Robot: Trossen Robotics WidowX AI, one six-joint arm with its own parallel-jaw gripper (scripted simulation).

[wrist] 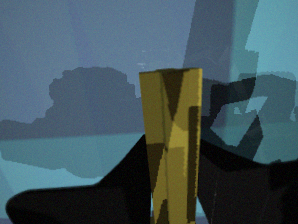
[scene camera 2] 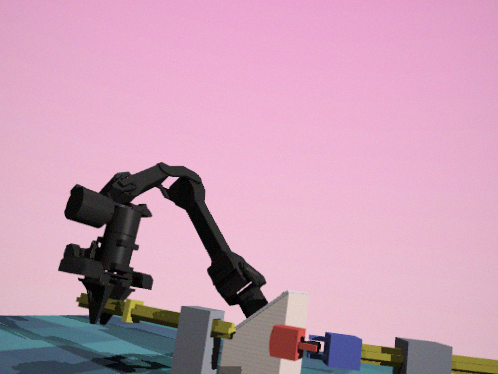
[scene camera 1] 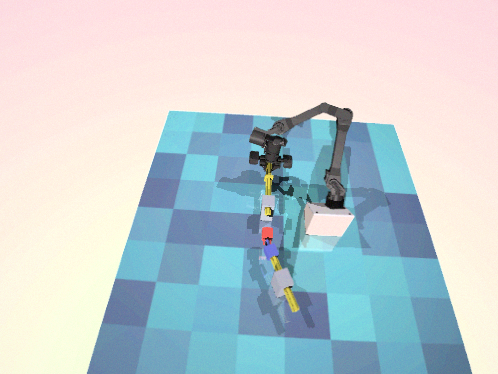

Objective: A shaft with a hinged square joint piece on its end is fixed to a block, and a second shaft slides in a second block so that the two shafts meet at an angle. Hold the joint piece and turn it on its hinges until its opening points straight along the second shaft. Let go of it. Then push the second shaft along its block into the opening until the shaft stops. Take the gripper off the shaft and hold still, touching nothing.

Labels:
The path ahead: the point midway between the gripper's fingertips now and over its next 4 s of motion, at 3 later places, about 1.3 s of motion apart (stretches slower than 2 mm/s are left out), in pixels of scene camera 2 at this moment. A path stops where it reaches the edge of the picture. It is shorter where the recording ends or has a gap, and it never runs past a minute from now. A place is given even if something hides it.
My gripper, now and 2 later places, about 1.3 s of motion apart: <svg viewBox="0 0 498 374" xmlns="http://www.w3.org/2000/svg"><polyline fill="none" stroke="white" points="97,324 112,327 140,334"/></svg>

